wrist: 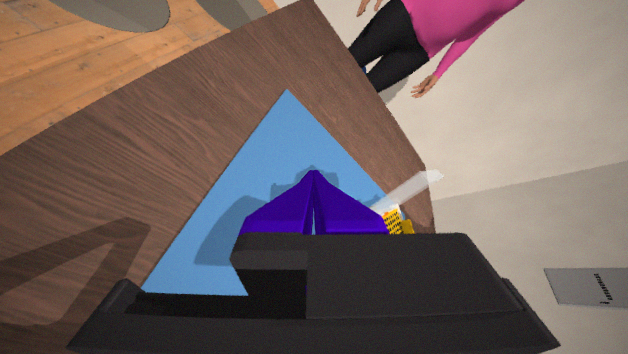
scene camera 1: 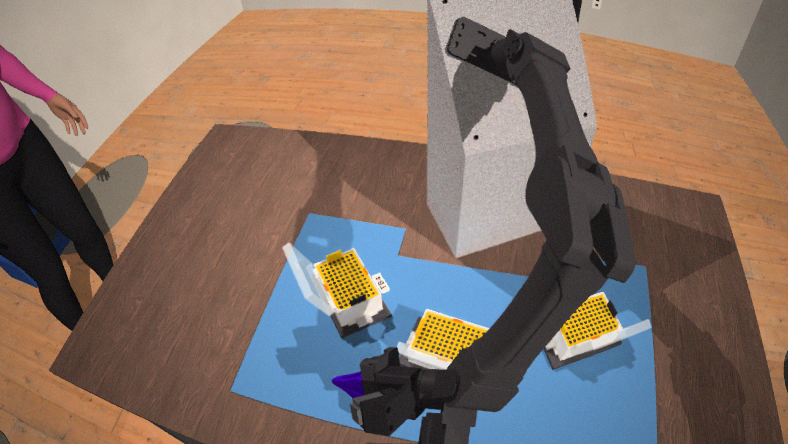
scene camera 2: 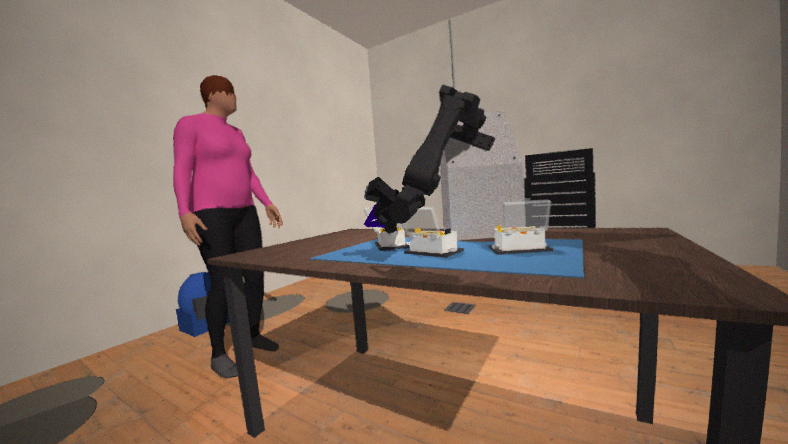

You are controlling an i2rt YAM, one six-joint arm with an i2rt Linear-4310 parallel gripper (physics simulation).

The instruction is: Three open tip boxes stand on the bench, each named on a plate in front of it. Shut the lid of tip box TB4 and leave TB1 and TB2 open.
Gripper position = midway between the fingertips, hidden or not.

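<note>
I find my gripper point(scene camera 1: 334, 380) in the scene, and my gripper is visible in the wrist view point(wrist: 313, 177) too. There is a blue mat point(scene camera 1: 296, 351), and the mat also appears in the wrist view point(wrist: 289, 142) as well as in scene camera 2 point(scene camera 2: 566, 260). I can see a tip box point(scene camera 2: 505, 243) too, and the box is visible in scene camera 1 point(scene camera 1: 557, 351).
</note>
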